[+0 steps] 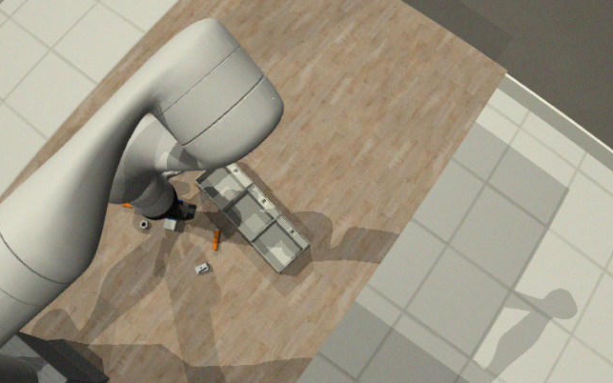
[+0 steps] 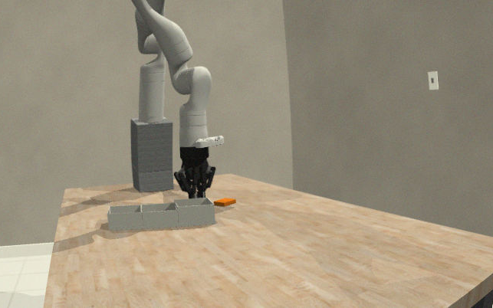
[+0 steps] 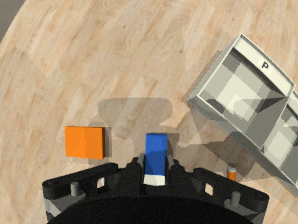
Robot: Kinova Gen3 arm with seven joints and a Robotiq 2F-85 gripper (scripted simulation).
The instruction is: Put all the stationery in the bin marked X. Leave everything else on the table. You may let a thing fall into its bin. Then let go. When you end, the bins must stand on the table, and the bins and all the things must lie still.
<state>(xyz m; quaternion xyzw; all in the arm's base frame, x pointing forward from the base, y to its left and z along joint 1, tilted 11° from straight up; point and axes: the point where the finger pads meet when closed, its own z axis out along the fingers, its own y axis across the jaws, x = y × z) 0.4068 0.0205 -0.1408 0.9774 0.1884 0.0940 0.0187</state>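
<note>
Right now the black ring-like part is 5 cm behind my hand, 4 cm to the left of it and 2 cm below it. The rest, counted from my hand: orange stick: 1 cm ahead, 10 cm to the right, 2 cm below; then flat orange block: 2 cm behind, 9 cm to the left, 2 cm below; then blue flat thing: 1 cm behind, 2 cm below.
</note>
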